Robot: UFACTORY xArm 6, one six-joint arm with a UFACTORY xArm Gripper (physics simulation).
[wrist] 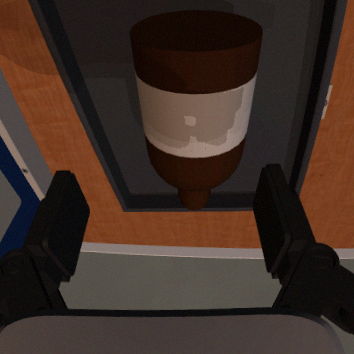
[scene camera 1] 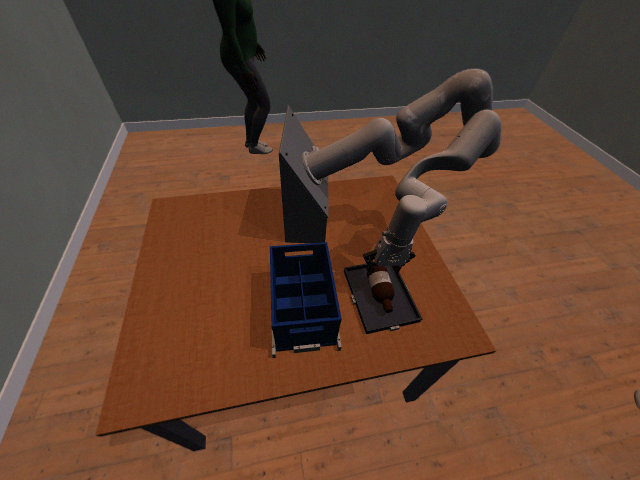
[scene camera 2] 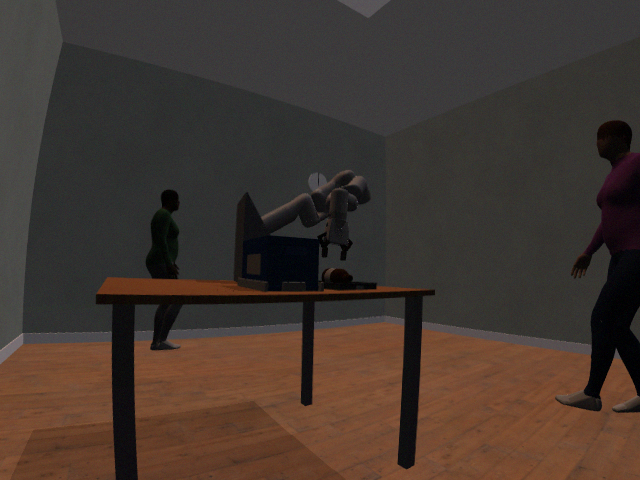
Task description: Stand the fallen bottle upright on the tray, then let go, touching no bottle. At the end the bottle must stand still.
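Where they show: gripper, fingertip midpoint: (wrist: pixel 168 187) (scene camera 1: pixel 382 271) (scene camera 2: pixel 333 258); arm's base, origin of the base link: (scene camera 1: pixel 311 168) (scene camera 2: pixel 259 228).
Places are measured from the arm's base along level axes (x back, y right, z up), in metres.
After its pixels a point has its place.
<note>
A brown bottle (scene camera 1: pixel 382 290) {x -0.420, y -0.192, z -0.189 m} (scene camera 2: pixel 337 275) {x -0.432, y -0.176, z -0.213 m} (wrist: pixel 195 120) {x -0.362, y -0.206, z -0.185 m} with a white label lies on its side on the dark tray (scene camera 1: pixel 365 323) {x -0.505, y -0.122, z -0.239 m} (scene camera 2: pixel 369 285) {x -0.514, y -0.272, z -0.249 m} (wrist: pixel 102 150) {x -0.439, y -0.118, z -0.242 m}. In the first scene view its neck points toward the table's front edge and its base is nearest the arm. My gripper (scene camera 2: pixel 333 254) {x -0.373, y -0.195, z -0.146 m} (wrist: pixel 168 187) {x -0.373, y -0.195, z -0.146 m} is open and empty, pointing down, a little above the bottle and apart from it. In the wrist view the fingers stand on either side, beyond the bottle's neck in the picture. In the first scene view the fingertips are mostly hidden behind the gripper body and bottle.
A blue crate (scene camera 1: pixel 305 322) {x -0.551, y 0.076, z -0.090 m} (scene camera 2: pixel 302 263) {x -0.552, y 0.041, z -0.173 m} with dividers stands beside the tray. A grey slanted mount (scene camera 1: pixel 302 206) {x -0.127, y 0.044, z -0.066 m} (scene camera 2: pixel 239 242) {x 0.015, y 0.094, z -0.073 m} holds the arm's base behind the crate. All stand on the wooden table (scene camera 1: pixel 196 310) {x -0.385, y 0.421, z -0.264 m} (scene camera 2: pixel 170 287) {x -0.424, y 0.440, z -0.264 m}. One person (scene camera 1: pixel 245 67) (scene camera 2: pixel 164 232) stands behind the table, another (scene camera 2: pixel 617 222) at the right.
</note>
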